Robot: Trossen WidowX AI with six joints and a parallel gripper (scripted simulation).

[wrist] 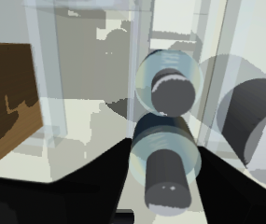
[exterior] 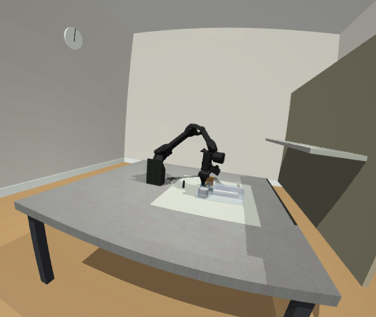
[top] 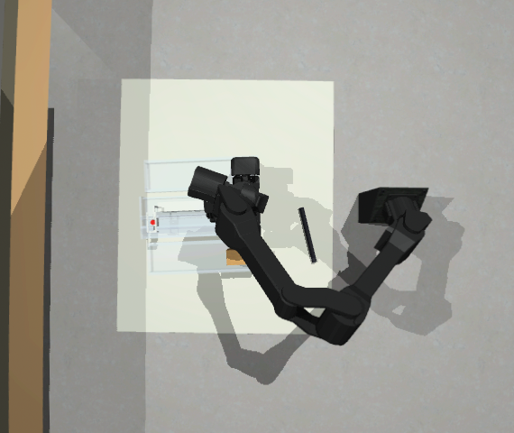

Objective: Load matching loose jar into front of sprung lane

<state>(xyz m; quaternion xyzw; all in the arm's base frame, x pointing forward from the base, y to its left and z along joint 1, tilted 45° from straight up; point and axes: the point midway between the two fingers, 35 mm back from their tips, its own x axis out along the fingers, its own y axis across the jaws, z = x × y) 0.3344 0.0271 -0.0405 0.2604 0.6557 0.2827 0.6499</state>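
The cream mat is 60 mm ahead of my gripper tip, 50 mm below it and 10 mm to the left of it. From my gripper tip the other things lie so: brown box (130 mm to the left, 10 mm below, 10 mm ahead); then white pusher part (140 mm ahead, 40 mm to the left); then sprung lane (140 mm ahead, 30 mm to the left, 30 mm below).
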